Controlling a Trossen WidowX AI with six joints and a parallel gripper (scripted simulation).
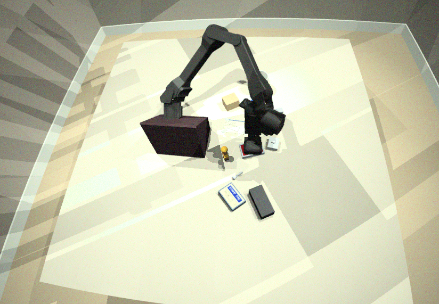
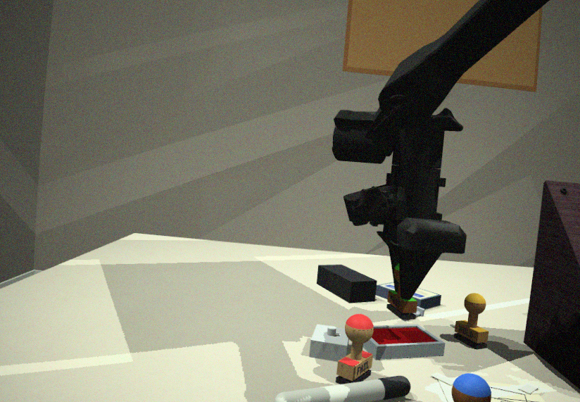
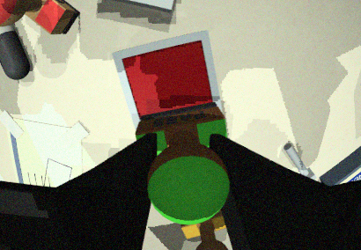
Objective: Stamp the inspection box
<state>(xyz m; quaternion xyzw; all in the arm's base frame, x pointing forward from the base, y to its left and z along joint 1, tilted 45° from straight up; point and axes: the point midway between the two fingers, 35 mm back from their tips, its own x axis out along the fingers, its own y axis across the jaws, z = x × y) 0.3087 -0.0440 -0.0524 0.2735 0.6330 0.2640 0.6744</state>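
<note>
My gripper tip is now 6 cm above the red ink pad. The rest, counted from my gripper tip: green-knobbed stamp: right at my gripper tip; then grey block: 9 cm ahead, 3 cm to the left, 5 cm below; then yellow stamp: 10 cm behind, 3 cm to the right, 4 cm below.
</note>
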